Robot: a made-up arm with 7 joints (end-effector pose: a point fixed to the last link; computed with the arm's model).
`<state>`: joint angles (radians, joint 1 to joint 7).
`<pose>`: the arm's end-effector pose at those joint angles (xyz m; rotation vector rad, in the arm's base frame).
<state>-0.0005 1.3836 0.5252 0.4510 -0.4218 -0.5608 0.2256</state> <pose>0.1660 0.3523 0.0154 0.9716 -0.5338 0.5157</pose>
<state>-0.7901 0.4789 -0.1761 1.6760 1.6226 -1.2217 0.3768</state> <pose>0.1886 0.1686 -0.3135 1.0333 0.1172 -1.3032</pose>
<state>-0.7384 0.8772 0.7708 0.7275 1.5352 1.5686 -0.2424</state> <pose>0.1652 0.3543 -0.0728 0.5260 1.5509 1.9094</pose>
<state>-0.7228 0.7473 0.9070 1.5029 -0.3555 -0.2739 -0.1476</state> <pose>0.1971 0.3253 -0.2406 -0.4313 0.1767 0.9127</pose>
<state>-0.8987 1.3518 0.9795 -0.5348 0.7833 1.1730 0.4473</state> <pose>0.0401 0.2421 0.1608 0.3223 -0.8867 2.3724</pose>
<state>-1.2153 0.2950 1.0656 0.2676 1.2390 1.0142 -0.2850</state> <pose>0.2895 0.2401 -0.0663 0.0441 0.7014 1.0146</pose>
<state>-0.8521 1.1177 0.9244 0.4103 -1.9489 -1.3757 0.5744</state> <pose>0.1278 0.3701 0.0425 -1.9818 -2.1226 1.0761</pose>
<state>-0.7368 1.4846 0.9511 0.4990 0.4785 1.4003 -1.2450</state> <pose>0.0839 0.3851 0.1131 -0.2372 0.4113 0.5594</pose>
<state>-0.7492 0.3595 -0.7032 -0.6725 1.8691 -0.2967 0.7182</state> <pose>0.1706 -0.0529 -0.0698 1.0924 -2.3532 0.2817</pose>
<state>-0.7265 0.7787 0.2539 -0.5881 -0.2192 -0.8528 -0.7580</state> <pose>0.1698 0.1253 0.0370 1.2486 -1.7042 -0.8231</pose>
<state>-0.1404 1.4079 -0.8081 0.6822 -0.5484 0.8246 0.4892</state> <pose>0.0724 0.3875 -0.1658 1.5714 1.5850 0.7715</pose>
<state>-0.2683 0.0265 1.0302 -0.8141 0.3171 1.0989 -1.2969</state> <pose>0.0901 0.2084 -0.1276 -0.1586 0.2772 -0.0751</pose>
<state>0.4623 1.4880 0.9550 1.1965 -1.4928 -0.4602 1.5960</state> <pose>-0.0034 0.4520 0.0468 -0.3423 -0.7826 2.8847</pose>
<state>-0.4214 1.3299 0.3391 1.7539 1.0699 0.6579 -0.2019</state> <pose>0.0099 0.4370 -0.0871 1.0513 2.2689 1.0258</pose>
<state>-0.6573 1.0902 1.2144 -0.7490 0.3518 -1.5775 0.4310</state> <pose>0.0596 0.1648 0.0577 -1.5587 2.3769 0.2157</pose>
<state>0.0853 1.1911 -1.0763 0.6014 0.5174 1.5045 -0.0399</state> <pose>-0.0025 0.3442 -0.2100 -2.3820 -1.8290 -0.2566</pose>
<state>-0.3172 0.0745 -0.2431 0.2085 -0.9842 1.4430 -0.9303</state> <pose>0.1580 -0.0106 -0.2833 -1.3762 1.3221 -1.4831</pose>
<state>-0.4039 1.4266 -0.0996 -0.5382 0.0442 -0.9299 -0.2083</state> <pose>0.1684 0.1305 -0.0034 1.3066 -1.2162 -1.2637</pose>
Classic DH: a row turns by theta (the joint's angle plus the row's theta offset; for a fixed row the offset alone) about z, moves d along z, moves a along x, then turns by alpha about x. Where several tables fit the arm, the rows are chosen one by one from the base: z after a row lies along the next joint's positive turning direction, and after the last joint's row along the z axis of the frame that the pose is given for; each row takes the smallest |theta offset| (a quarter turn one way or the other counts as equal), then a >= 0, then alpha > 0; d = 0 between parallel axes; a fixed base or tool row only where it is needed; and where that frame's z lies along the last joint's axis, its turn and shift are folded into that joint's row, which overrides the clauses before.
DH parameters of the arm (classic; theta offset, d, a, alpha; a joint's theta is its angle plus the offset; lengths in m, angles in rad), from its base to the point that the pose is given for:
base (fixed): -0.071 0 0 -1.3004
joint 1: -1.3111 0.0472 -0.0172 -1.5708
joint 2: 1.2915 0 -0.0087 1.5708
joint 3: 1.5708 -0.2138 0.0138 -1.5708
joint 4: 1.5708 0.0023 0.0123 1.5708
joint 5: 0 0.1476 0 -1.5708
joint 6: -1.5708 0 0.0489 1.5708
joint 7: 0 0 0 0

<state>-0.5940 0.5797 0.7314 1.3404 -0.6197 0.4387 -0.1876</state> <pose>0.1774 0.2674 -0.3051 -0.9312 0.7710 0.6552</pose>
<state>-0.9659 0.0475 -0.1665 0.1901 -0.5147 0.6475 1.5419</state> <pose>0.3252 -0.0474 -0.1093 0.0195 0.3242 0.9252</pose>
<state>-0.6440 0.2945 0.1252 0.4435 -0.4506 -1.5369 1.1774</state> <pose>0.2560 0.1317 -0.1526 -1.0096 -1.2751 1.1418</pose>
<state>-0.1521 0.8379 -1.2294 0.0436 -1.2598 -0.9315 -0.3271</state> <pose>0.0771 0.1045 -0.2787 -0.6090 0.2119 -0.6794</pose>
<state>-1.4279 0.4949 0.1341 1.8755 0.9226 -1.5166 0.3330</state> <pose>0.3520 0.1095 -0.1257 0.5761 -0.7536 -0.4543</pose>
